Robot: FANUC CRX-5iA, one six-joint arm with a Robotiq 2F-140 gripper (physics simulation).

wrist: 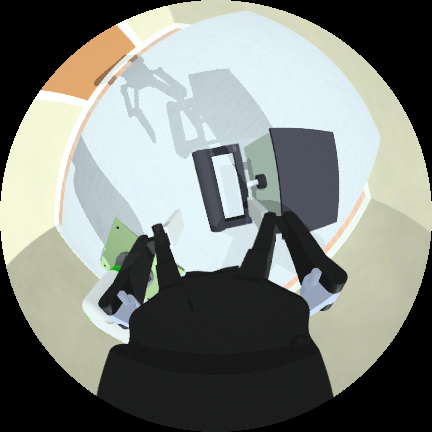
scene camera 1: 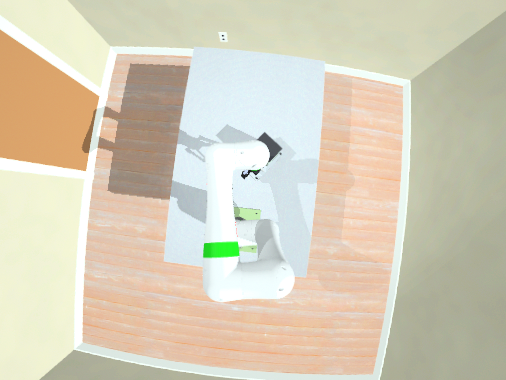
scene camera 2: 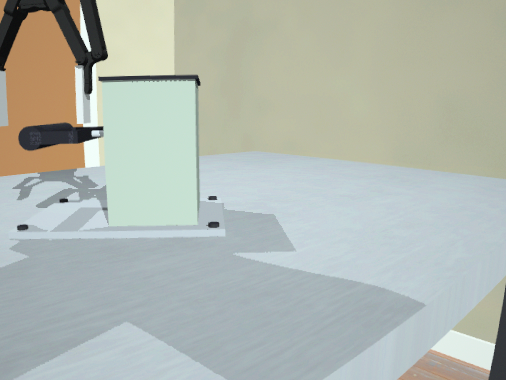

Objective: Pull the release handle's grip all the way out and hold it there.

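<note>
The release handle is a dark rectangular frame with a thick round grip (scene camera 2: 46, 136) (wrist: 206, 187). It stands out sideways from a tall pale green box (scene camera 2: 152, 155) with a dark lid (scene camera 1: 270, 145) (wrist: 307, 177). A short pale rod and a black knob (wrist: 260, 181) show between frame and box. My gripper (scene camera 1: 251, 173) (scene camera 2: 44, 96) (wrist: 214, 211) is open and empty, with pale pads apart. In scene camera 2 its pads hang above the grip's height, one to each side of it. In the wrist view they appear at the handle's lower end. The arm hides the handle in scene camera 1.
The box stands on a pale base plate (scene camera 2: 165, 232) with black bolts, on the light grey table (scene camera 1: 257, 90) (scene camera 2: 350, 210). The robot's green mounting plate (scene camera 1: 250, 214) (wrist: 120, 241) is near the arm's base. The white arm (scene camera 1: 220, 200) spans above the table.
</note>
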